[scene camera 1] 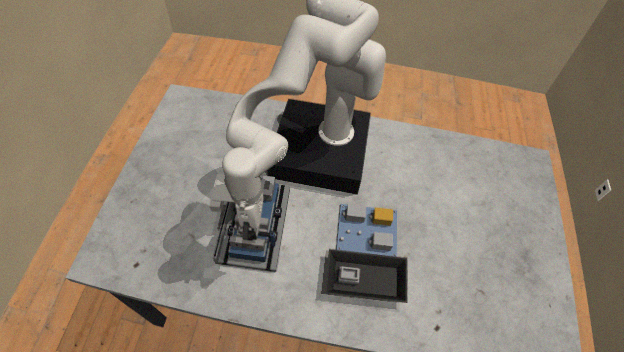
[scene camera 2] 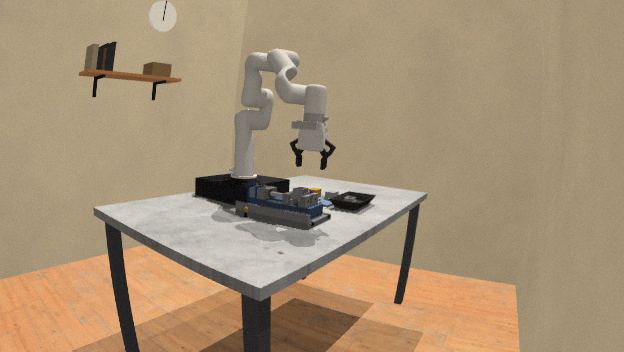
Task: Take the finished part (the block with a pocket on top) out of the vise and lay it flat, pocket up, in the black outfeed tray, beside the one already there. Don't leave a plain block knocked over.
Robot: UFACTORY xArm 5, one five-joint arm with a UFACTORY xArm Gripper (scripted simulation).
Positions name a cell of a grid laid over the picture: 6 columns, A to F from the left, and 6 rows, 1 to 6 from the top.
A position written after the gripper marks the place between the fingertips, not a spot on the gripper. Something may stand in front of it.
In view: the gripper (scene camera 2: C3).
The gripper also shows in scene camera 1 (scene camera 1: C4).
